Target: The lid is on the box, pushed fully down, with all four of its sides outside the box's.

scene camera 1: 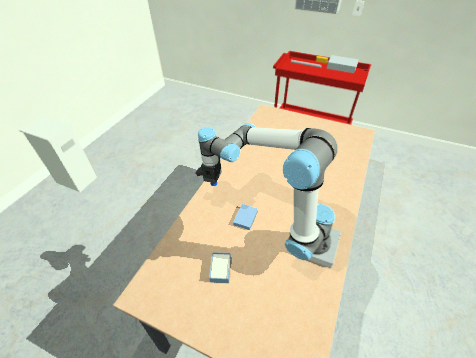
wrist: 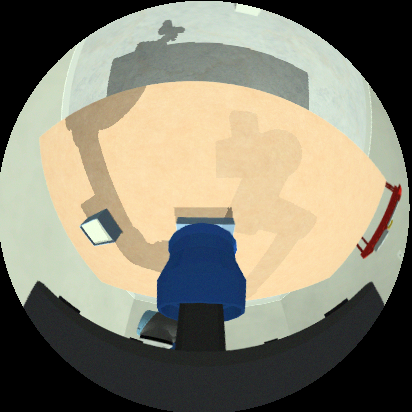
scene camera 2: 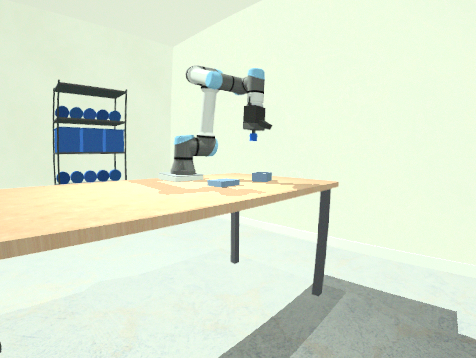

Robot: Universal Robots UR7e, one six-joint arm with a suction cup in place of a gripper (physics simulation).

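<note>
The blue lid lies flat on the table, smooth light blue face up, apart from the box. In the wrist view the suction cup covers most of it. The box stands upright on the table with blue-grey walls, an open top and a pale inside. My gripper, a blue suction cup, is open and holds nothing. It points down and hangs well above the table and the lid, touching neither.
The wooden table carries the arm's base. Shadows of the arm fall across the tabletop. A red cart stands beyond the table's far end. A dark shelf rack stands at the wall.
</note>
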